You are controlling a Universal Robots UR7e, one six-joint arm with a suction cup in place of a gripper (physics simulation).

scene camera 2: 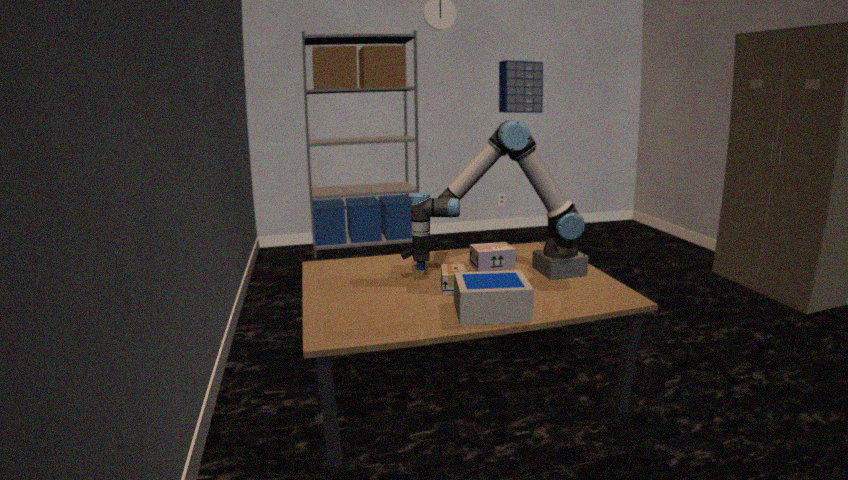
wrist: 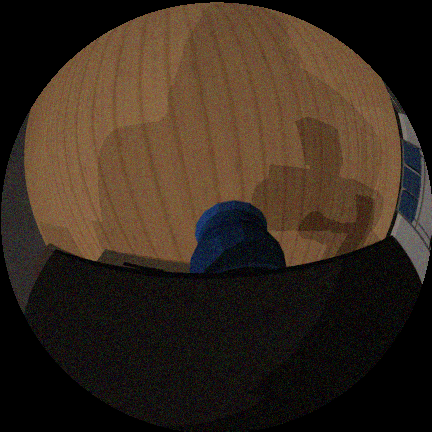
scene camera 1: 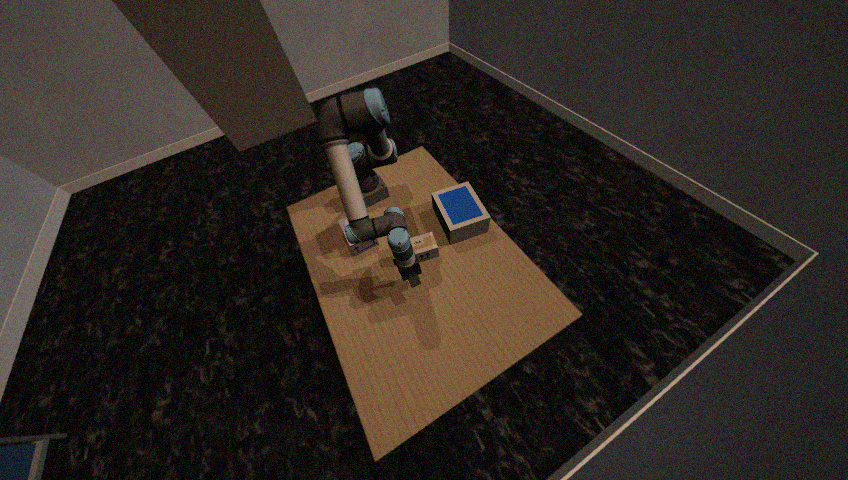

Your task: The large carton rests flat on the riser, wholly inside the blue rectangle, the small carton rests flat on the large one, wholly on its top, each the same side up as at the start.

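Note:
My gripper (scene camera 1: 411, 278) (scene camera 2: 420, 265) (wrist: 231, 225), a blue suction cup, points down above the table, beside the small carton, and holds nothing. The small carton (scene camera 1: 426, 253) (scene camera 2: 452, 272) rests flat on the table, its arrow upright; the riser partly hides it in scene camera 2. A dark edge in the wrist view, left of the cup, may be its side. The large pinkish carton (scene camera 1: 364, 245) (scene camera 2: 483, 259) rests flat on the table, arrows up, largely hidden by my arm in scene camera 1. The riser (scene camera 1: 471, 228) (scene camera 2: 493, 306) bears the blue rectangle (scene camera 1: 460, 205) (scene camera 2: 493, 280), with no carton on it.
The arm's base (scene camera 1: 376, 193) (scene camera 2: 559, 265) stands on the table (scene camera 1: 476, 333) (scene camera 2: 357, 309), near the large carton. The small carton lies between the cup and the riser in scene camera 1. A shelf rack (scene camera 2: 308, 142) and a tall cabinet (scene camera 2: 767, 166) stand beyond the table.

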